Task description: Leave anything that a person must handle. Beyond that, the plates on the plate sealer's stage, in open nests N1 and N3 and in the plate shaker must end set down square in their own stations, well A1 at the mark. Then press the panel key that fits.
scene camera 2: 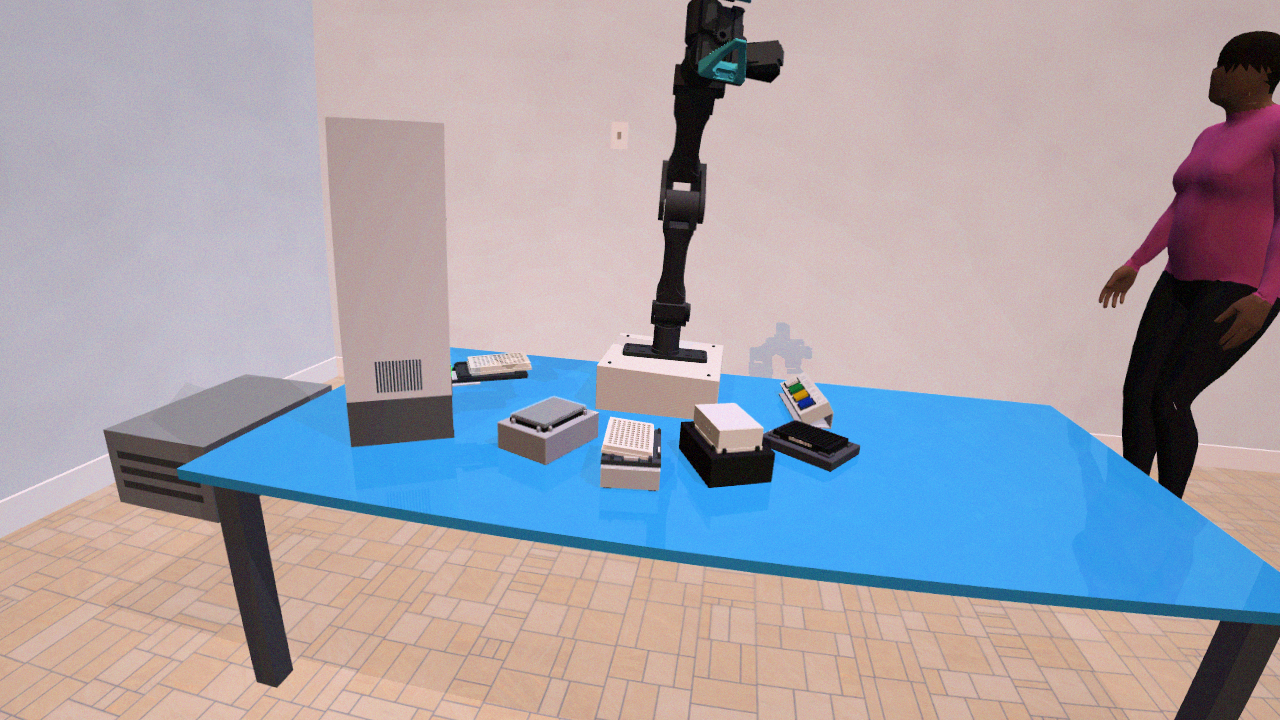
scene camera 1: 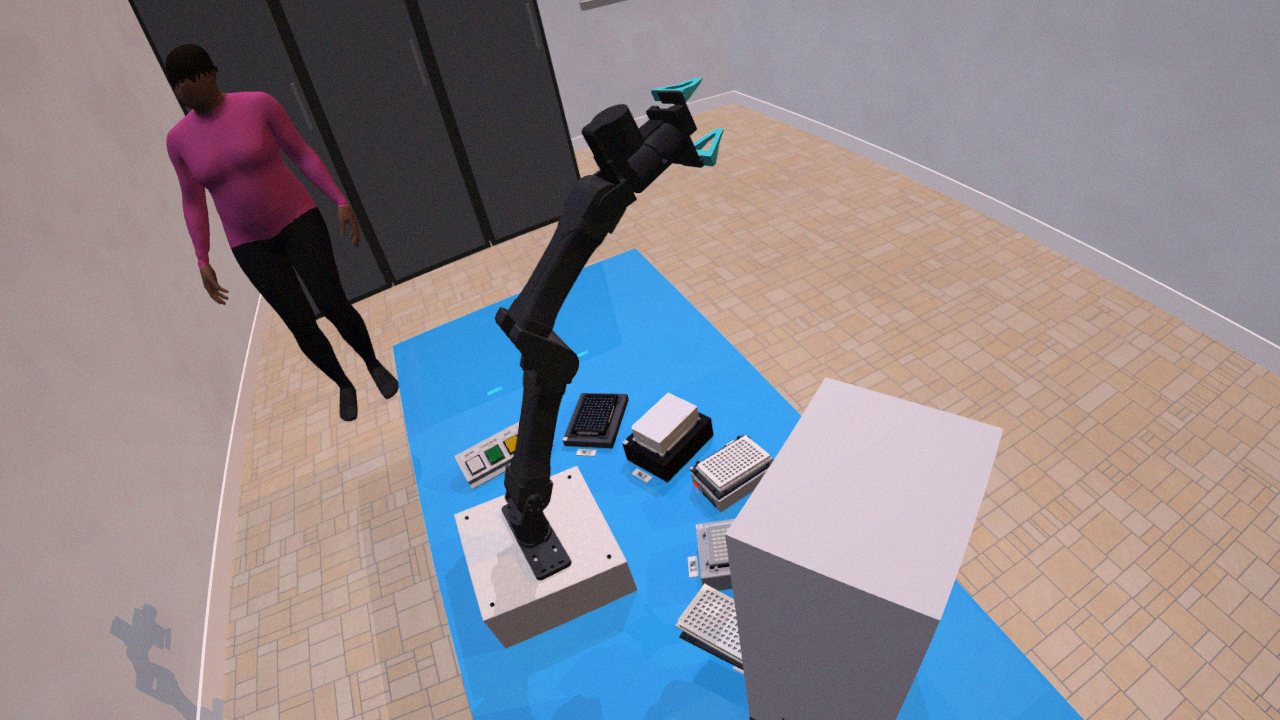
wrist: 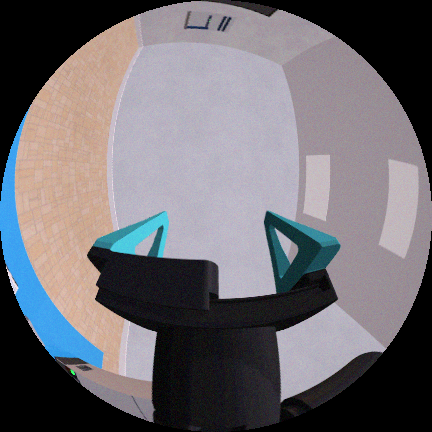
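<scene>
My gripper (scene camera 1: 711, 105) (wrist: 215, 216) is open and empty, high above the table. A black plate (scene camera 1: 597, 415) (scene camera 2: 810, 437) lies on a low dark nest. A white block-like plate (scene camera 1: 664, 420) (scene camera 2: 727, 425) sits on a black base (scene camera 2: 726, 467). A white well plate (scene camera 1: 733, 461) (scene camera 2: 630, 436) sits on a light device (scene camera 2: 630, 476) with a red light. A grey station (scene camera 2: 528, 443) holds a plate (scene camera 1: 718, 544), partly hidden in scene camera 1. Another white plate (scene camera 1: 709, 617) (scene camera 2: 498, 361) lies on a black base. The key panel (scene camera 1: 494, 454) (scene camera 2: 802, 394) shows coloured keys. Station labels and A1 marks are unreadable.
A tall grey cabinet (scene camera 1: 863, 492) (scene camera 2: 389, 268) stands on the blue table (scene camera 1: 626, 304) (scene camera 2: 939, 501) and hides part of the stations. The arm's pedestal (scene camera 1: 572, 591) (scene camera 2: 657, 389) stands behind them. A person (scene camera 1: 250, 170) (scene camera 2: 1226, 197) in pink stands beyond the table's end.
</scene>
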